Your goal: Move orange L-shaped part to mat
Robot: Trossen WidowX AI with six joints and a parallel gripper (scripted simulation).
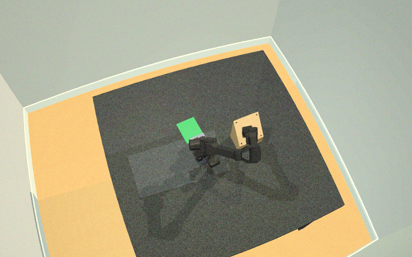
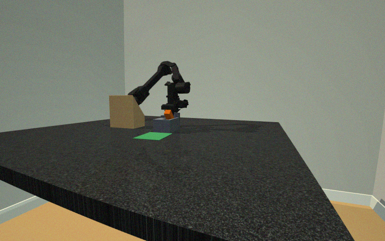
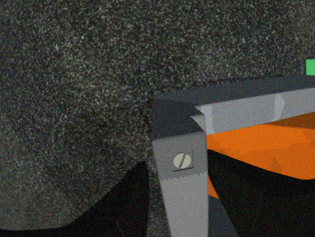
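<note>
Now: gripper tip 50 mm to the left of the orange L-shaped part and 10 mm below it. Also, from my gripper tip: green mat: 40 mm ahead, 220 mm to the right, 50 mm below.
</note>
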